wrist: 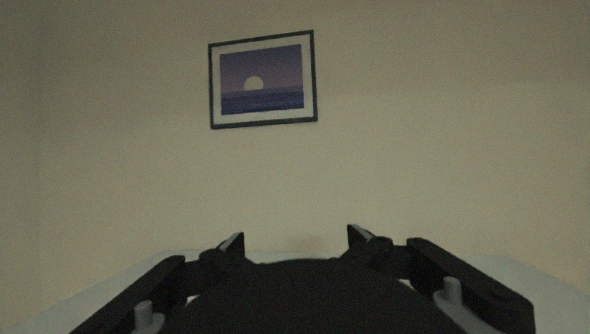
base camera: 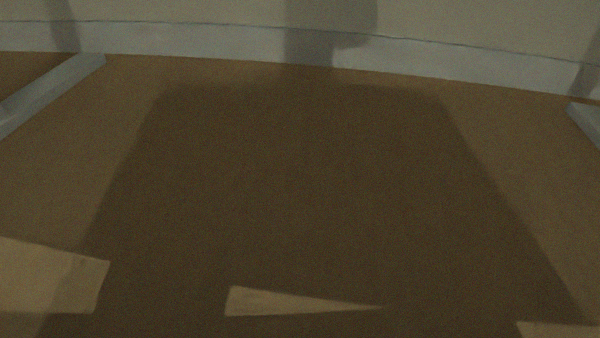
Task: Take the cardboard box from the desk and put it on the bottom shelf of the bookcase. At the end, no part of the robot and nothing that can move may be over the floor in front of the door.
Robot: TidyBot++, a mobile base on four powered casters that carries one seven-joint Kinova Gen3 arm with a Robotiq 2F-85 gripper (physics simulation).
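Frame: origin at the arm's base, x up, y left, z back, level; metres.
Seen in the pictures: gripper, between the fingertips: (wrist: 296, 240).
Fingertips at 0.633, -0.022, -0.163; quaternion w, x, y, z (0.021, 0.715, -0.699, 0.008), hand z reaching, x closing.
A point is followed by its place in that frame, as x, y, z.
The pale desk top (wrist: 95, 300) @(0.323, 0.580, -0.606) shows low in the wrist view, on both sides of my gripper and in a thin strip behind it. My gripper (wrist: 296, 240) @(0.633, -0.022, -0.163) is open, with its two fingertips wide apart and nothing seen between them. The cardboard box does not show in either view; a faint brownish smudge lies on the wall just above the strip of desk between the fingertips. The desk's foot bars (base camera: 55, 85) (base camera: 590, 122) stand on the floor at the left and right of the base camera view. The bookcase and the door do not show.
A framed sunset picture (wrist: 261, 80) @(1.151, 0.081, -0.918) hangs on the wall (wrist: 425, 165) @(0.693, -0.655, -0.809). In the base camera view, a pale baseboard (base camera: 175, 40) @(-0.353, 0.254, -0.959) runs along the wall behind the brown floor (base camera: 300, 200) @(-0.397, -0.043, -0.423). A broad dark shadow and small lit patches lie on the floor.
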